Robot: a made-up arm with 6 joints. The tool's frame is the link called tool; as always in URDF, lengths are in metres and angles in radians. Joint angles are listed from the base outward. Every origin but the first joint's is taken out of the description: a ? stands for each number. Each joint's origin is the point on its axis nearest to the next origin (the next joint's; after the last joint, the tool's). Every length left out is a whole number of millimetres.
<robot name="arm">
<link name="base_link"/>
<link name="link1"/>
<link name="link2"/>
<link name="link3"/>
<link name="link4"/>
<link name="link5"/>
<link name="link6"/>
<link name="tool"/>
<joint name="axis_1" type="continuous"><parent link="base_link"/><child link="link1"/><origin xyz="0.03 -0.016 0.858" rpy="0 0 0"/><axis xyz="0 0 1"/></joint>
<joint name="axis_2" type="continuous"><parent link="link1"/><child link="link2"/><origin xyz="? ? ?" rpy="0 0 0"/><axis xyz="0 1 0"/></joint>
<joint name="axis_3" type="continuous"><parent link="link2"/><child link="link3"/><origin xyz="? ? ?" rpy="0 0 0"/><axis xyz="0 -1 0"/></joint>
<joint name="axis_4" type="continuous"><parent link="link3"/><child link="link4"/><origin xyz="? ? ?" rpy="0 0 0"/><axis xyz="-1 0 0"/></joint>
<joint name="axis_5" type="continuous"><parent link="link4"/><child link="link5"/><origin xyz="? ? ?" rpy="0 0 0"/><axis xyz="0 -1 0"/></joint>
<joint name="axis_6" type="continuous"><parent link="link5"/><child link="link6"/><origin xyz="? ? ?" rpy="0 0 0"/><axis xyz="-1 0 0"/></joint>
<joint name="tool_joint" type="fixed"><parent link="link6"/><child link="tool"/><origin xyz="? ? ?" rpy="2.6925 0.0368 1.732"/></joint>
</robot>
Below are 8 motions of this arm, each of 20 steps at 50 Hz.
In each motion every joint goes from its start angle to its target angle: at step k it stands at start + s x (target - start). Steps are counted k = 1, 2, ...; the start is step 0. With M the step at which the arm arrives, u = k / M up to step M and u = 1 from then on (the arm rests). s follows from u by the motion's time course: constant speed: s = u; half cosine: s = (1 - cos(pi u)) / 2; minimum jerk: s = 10 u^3 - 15 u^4 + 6 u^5.
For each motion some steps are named. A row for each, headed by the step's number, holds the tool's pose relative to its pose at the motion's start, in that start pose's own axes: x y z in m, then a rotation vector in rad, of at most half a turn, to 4 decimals.
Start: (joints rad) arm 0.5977 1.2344 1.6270 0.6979 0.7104 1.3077
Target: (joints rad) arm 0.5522 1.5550 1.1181 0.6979 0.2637 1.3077
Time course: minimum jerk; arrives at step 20
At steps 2, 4, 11, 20:
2: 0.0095 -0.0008 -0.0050 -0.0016 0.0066 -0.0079
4: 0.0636 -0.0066 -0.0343 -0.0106 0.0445 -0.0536
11: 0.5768 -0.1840 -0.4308 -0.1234 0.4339 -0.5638
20: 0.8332 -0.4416 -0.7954 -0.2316 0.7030 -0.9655

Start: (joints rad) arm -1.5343 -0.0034 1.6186 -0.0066 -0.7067 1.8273
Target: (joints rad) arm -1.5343 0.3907 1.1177 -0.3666 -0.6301 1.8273
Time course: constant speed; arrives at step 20
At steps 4, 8, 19, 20:
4: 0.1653 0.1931 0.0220 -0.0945 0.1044 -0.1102
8: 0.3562 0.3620 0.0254 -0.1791 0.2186 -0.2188
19: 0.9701 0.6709 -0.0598 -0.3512 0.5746 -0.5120
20: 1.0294 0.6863 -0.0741 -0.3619 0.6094 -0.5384

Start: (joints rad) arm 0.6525 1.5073 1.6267 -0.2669 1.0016 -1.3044
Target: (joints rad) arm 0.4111 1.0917 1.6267 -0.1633 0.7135 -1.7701
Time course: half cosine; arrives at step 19
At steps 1, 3, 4, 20:
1: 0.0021 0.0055 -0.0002 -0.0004 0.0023 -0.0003
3: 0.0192 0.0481 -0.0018 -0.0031 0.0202 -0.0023
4: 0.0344 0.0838 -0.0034 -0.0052 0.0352 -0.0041
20: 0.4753 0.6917 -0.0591 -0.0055 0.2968 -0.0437

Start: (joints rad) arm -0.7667 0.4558 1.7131 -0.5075 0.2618 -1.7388
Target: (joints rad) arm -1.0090 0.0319 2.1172 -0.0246 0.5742 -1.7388
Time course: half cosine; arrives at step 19
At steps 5, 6, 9, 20:
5: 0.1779 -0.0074 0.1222 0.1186 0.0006 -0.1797
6: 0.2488 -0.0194 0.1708 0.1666 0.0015 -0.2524
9: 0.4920 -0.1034 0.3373 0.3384 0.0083 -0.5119
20: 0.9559 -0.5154 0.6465 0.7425 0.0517 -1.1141

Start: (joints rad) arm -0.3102 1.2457 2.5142 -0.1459 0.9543 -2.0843
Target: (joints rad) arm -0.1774 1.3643 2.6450 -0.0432 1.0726 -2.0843
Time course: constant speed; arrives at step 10
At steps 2, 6, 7, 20:
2: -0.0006 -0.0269 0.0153 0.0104 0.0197 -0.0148
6: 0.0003 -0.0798 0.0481 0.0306 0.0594 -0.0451
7: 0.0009 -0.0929 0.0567 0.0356 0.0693 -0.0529
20: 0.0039 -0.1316 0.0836 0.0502 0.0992 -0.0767

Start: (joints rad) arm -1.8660 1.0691 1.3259 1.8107 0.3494 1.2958
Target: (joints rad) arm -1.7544 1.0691 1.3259 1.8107 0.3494 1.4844
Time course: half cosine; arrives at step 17
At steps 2, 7, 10, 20:
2: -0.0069 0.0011 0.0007 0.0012 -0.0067 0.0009
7: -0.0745 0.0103 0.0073 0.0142 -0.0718 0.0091
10: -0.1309 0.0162 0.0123 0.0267 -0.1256 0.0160
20: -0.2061 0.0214 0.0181 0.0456 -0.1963 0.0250

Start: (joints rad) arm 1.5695 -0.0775 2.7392 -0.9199 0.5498 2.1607
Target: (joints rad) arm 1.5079 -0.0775 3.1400 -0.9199 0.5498 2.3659
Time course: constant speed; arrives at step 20
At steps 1, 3, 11, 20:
1: -0.0219 0.0037 -0.0090 -0.0064 -0.0101 0.0141
3: -0.0658 0.0095 -0.0270 -0.0187 -0.0302 0.0426
11: -0.2420 0.0138 -0.1006 -0.0609 -0.1077 0.1595
20: -0.4374 -0.0183 -0.1825 -0.0948 -0.1886 0.2963

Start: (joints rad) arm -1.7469 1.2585 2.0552 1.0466 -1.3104 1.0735
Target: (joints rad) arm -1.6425 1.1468 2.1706 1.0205 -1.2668 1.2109
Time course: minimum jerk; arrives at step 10
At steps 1, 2, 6, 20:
1: -0.0011 -0.0026 -0.0003 -0.0013 -0.0005 0.0014
2: -0.0075 -0.0174 -0.0017 -0.0088 -0.0034 0.0095
6: -0.0769 -0.2073 -0.0059 -0.0997 -0.0377 0.1144
20: -0.1044 -0.3038 0.0017 -0.1426 -0.0532 0.1696

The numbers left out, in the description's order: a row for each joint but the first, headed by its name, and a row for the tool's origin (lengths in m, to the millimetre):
axis_2: 0.137 -0.049 0
axis_3: 0.021 0 0.698
axis_4: 1.022 0 0.16
axis_5: 0 -0.003 0.003
axis_6: 0.155 0 -0.016
tool: 0 0.01 -0.004

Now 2 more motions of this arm.
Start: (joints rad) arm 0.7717 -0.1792 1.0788 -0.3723 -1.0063 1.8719
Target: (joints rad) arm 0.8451 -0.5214 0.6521 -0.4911 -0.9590 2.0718
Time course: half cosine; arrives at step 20
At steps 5, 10, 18, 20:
5: 0.0036 -0.0131 -0.0204 -0.0207 -0.0160 -0.0053
10: 0.0202 -0.0452 -0.0692 -0.0697 -0.0548 -0.0154
18: 0.0598 -0.0883 -0.1329 -0.1334 -0.1067 -0.0234
20: 0.0624 -0.0904 -0.1361 -0.1366 -0.1094 -0.0237

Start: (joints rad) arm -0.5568 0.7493 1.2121 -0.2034 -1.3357 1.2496
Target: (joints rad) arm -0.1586 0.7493 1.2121 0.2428 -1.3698 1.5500
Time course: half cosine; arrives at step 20
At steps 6, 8, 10, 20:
6: 0.0348 0.0707 -0.0801 0.0634 -0.1191 -0.0679
8: 0.0621 0.1153 -0.1350 0.1053 -0.2011 -0.1120
10: 0.0958 0.1618 -0.1965 0.1510 -0.2931 -0.1589
20: 0.2284 0.2884 -0.3973 0.2954 -0.5974 -0.2949

